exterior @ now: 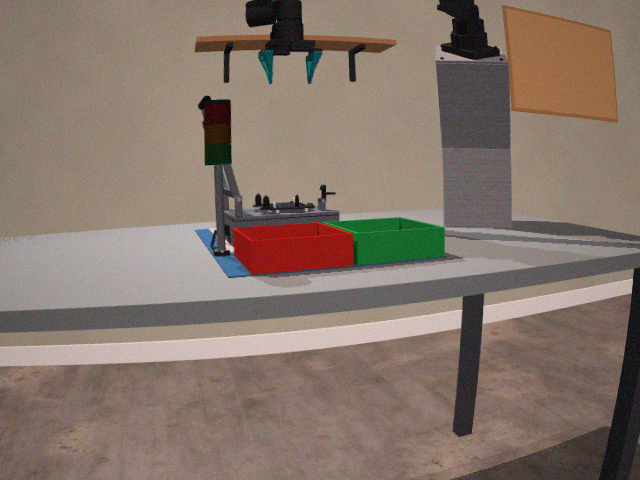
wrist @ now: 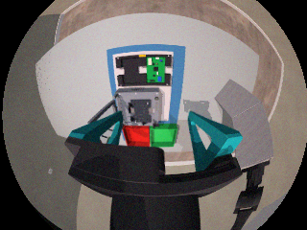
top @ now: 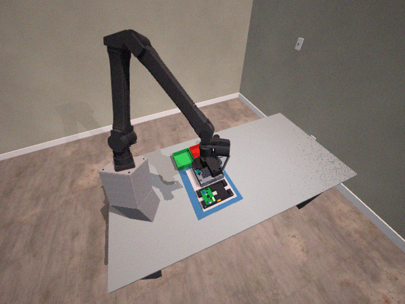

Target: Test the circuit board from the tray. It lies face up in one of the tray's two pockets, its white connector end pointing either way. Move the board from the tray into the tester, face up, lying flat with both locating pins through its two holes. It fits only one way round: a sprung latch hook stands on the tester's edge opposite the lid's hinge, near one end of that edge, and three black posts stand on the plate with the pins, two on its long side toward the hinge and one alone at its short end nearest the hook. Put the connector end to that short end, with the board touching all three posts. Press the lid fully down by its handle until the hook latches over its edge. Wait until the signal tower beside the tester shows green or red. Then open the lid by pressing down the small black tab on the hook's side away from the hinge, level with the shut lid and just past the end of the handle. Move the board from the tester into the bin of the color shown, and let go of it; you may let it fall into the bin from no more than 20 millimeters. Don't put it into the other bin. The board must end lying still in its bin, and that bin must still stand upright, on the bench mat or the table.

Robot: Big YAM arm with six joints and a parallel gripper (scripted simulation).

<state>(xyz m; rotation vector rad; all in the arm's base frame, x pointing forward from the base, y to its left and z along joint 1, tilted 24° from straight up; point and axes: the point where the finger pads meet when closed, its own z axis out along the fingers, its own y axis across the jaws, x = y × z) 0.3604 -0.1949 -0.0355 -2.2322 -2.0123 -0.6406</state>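
My gripper is now 31 cm above the green circuit board. Also, from my hand: tester lid 20 cm ahead, 16 cm to the left, 15 cm below; tester plate 26 cm below, 17 cm to the left, 8 cm ahead; latch hook 25 cm below, 23 cm to the left, 1 cm ahead.
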